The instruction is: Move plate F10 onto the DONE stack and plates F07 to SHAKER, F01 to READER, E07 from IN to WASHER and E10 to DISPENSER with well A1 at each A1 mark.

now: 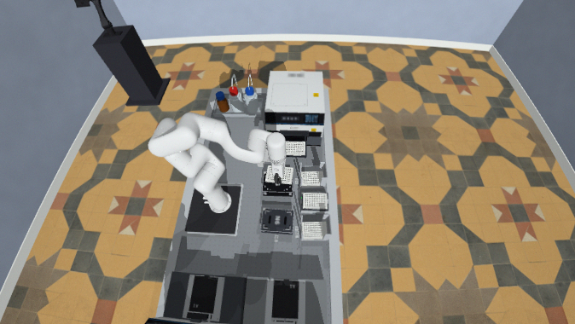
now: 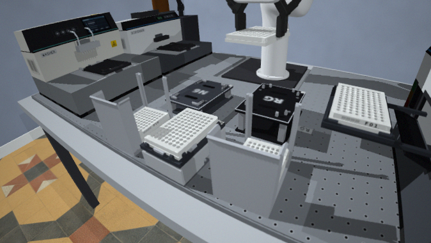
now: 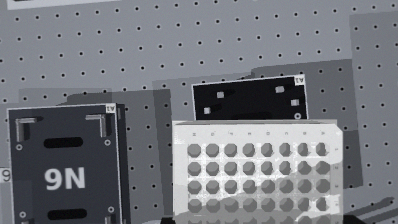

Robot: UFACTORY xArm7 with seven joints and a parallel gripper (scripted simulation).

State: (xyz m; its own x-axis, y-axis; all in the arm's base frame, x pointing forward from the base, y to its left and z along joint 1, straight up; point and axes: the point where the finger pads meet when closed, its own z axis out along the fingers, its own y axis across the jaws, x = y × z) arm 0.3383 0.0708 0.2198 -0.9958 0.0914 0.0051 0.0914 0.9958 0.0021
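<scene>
Now: hand 20 mm past the RG nest, 30 mm to the right of it and 170 mm above it. Round my hand: washer 40 mm ahead, 790 mm to the right, 120 mm below; dispenser 330 mm behind, 720 mm to the right, 130 mm below.
</scene>
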